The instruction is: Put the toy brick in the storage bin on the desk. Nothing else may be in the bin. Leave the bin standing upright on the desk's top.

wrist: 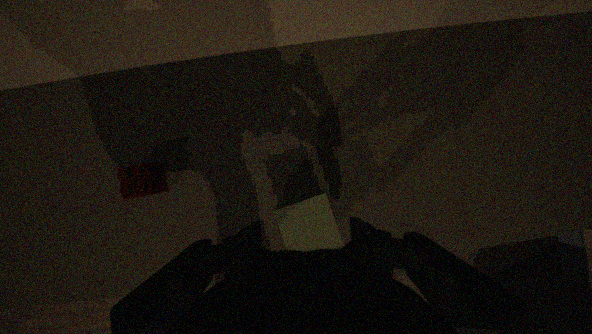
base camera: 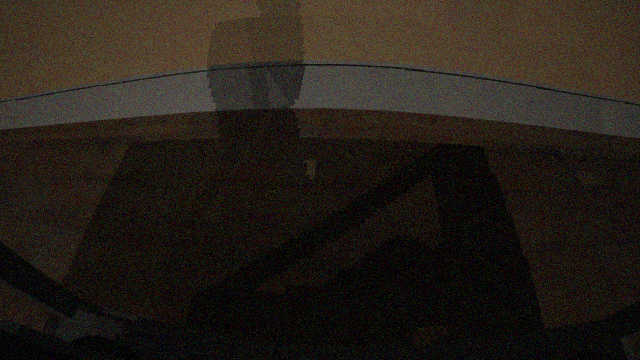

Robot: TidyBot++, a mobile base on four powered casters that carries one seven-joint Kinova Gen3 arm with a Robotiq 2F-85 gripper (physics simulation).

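Places are measured from the arm's base along level axes (x up, y right, z ahead), in metres.
Pixels of known places: gripper, fingertip midpoint: (wrist: 305,229).
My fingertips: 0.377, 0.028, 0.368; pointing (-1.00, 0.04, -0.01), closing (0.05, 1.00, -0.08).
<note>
For each thing: its top centre in the pictures, then the offset to it from my fingertips, as dx, dy, dz. Level surfaces: height alone.
- small red block, top centre: (wrist: 130,181) +0.001, -0.163, +0.068
- dark desk top, surface height: dx -0.023
- pale yellow-green block, top centre: (wrist: 308,228) +0.015, +0.003, +0.006
- dark brown floor, surface height: dx -0.773
The wrist view is very dark. A small red block (wrist: 143,181), which looks like the toy brick, lies on the dark desk top (wrist: 60,230) at the left. A pale yellow-green block (wrist: 311,223) with a dark patch behind it is at the centre. My gripper (wrist: 305,229) is open, its fingertips on either side of the pale block's near part in the picture; its height above the desk is unclear. The red block is well left of the fingers. A dark boxy shape (wrist: 525,265) at the lower right may be the storage bin; its inside cannot be made out.
The desk's straight edge crosses the top of the wrist view, with a lighter surface beyond. In the base view, a small pale thing (base camera: 311,169) lies on the dark brown floor (base camera: 560,210), with a grey band and a tan wall (base camera: 450,35) behind. Large shadows cover the floor.
</note>
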